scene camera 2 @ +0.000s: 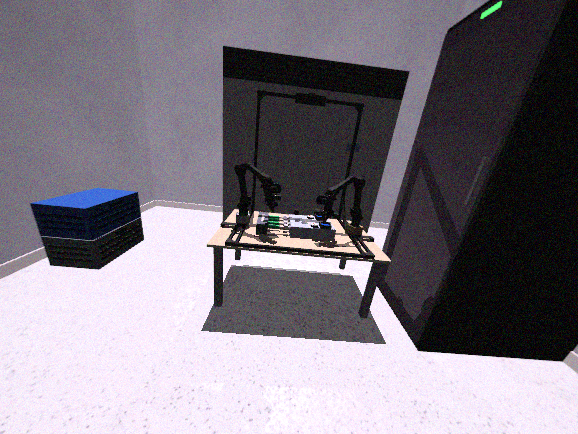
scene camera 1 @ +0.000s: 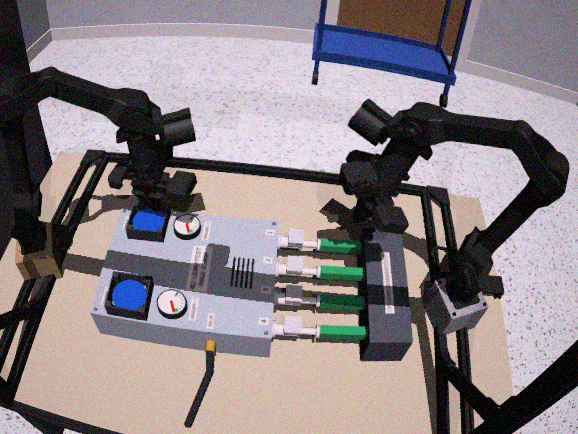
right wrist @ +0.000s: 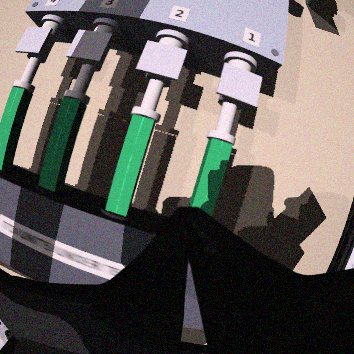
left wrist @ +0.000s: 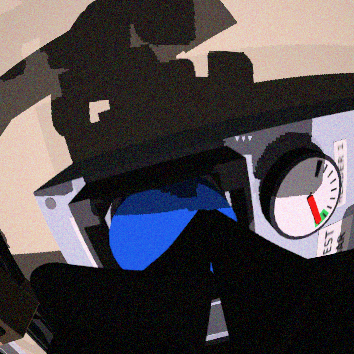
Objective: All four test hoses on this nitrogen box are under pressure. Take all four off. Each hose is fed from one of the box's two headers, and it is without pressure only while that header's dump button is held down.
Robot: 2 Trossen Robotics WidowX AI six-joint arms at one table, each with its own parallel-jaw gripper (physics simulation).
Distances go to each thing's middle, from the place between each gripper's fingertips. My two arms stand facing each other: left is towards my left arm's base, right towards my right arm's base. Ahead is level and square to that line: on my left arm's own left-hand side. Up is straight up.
Scene:
Right now the dark block (scene camera 1: pixel 386 314) is 90 mm behind my left hand, 470 mm to the right of it and 70 mm below it.
Now: the dark block 80 mm behind my right hand, 80 mm to the right of it and 120 mm below it.

